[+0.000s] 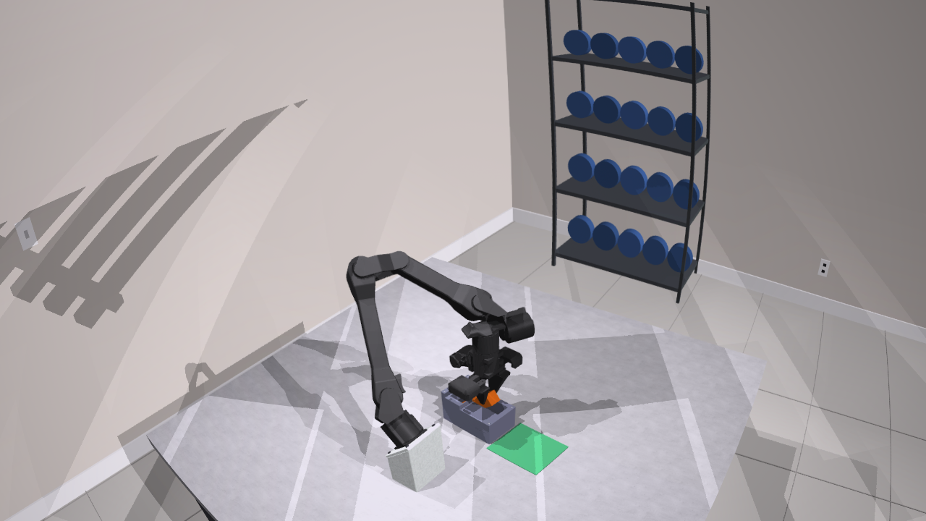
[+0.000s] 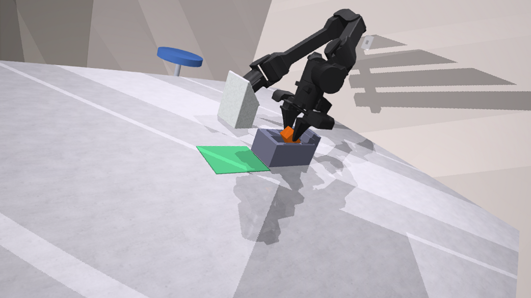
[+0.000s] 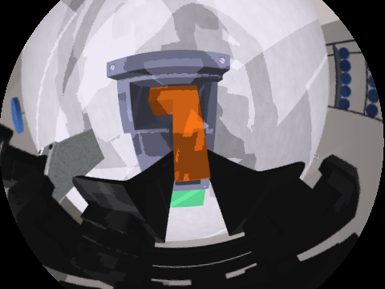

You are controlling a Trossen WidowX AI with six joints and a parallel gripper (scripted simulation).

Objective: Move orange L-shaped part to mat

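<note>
Right now the orange L-shaped part is 40 mm to the left of my gripper tip, 30 mm below it and 10 mm behind it. From my gripper tip the other things lie so: green mat: 140 mm to the right, 80 mm below, 30 mm behind.
</note>
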